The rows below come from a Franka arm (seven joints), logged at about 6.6 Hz.
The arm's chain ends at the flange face. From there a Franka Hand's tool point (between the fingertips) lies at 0.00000 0.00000 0.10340 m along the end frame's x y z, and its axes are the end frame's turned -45 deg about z.
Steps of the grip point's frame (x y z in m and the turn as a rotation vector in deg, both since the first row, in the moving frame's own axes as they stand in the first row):
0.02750 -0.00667 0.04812 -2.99 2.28 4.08
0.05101 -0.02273 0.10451 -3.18 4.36 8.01
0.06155 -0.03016 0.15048 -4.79 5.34 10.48
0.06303 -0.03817 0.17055 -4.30 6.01 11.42
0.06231 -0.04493 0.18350 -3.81 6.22 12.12
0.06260 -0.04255 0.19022 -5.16 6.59 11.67
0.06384 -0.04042 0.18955 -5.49 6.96 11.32
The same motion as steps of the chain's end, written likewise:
0.00805 -0.02531 0.04834 -0.50 3.73 4.08
0.01032 -0.05131 0.10497 0.83 5.33 8.01
0.00931 -0.06533 0.15129 0.39 7.16 10.48
0.00433 -0.07070 0.17141 1.21 7.29 11.42
-0.00070 -0.07413 0.18433 1.70 7.09 12.12
-0.00084 -0.07407 0.19132 1.01 8.31 11.67
0.00065 -0.07343 0.19078 1.04 8.80 11.32

